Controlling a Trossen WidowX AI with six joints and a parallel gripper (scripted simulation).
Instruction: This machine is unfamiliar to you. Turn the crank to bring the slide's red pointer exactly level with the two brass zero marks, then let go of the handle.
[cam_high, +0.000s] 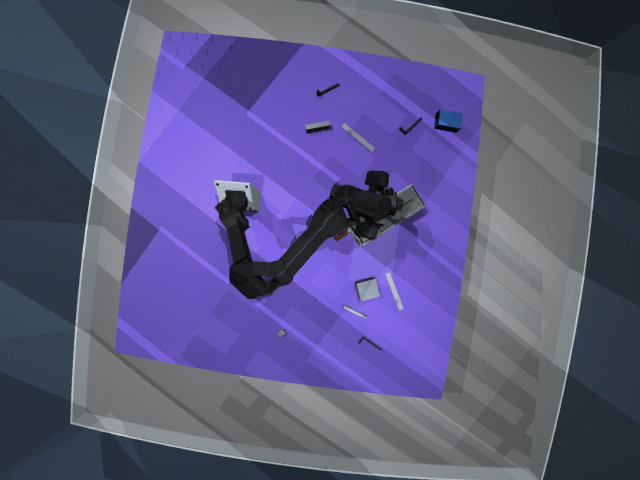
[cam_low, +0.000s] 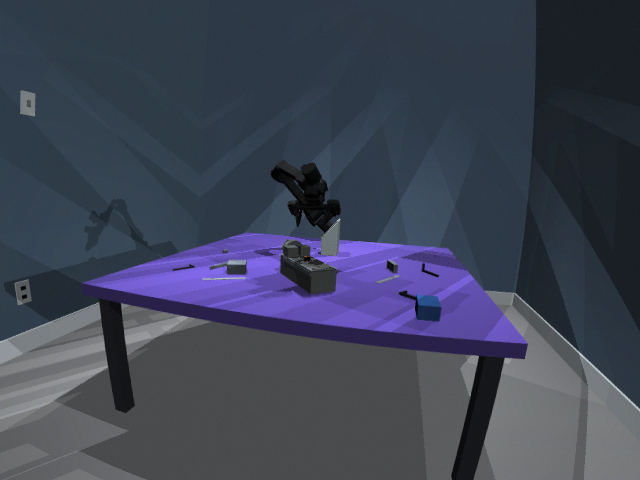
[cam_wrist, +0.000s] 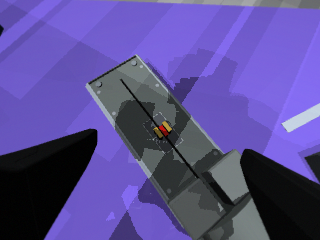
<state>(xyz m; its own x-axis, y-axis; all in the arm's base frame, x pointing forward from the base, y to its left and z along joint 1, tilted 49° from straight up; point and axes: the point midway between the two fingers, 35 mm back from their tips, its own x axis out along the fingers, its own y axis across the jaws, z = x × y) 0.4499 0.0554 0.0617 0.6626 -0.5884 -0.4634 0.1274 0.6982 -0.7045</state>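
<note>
Right now the brown crank handle is 120 mm behind my gripper tip, 90 mm to the right of it and 120 mm below it. From my gripper tip the other things lie so: dark block (230 mm behind, 310 mm to the left, 170 mm below); red pointer (40 mm ahead, 110 mm below); grey block (270 mm to the right, 170 mm below).
</note>
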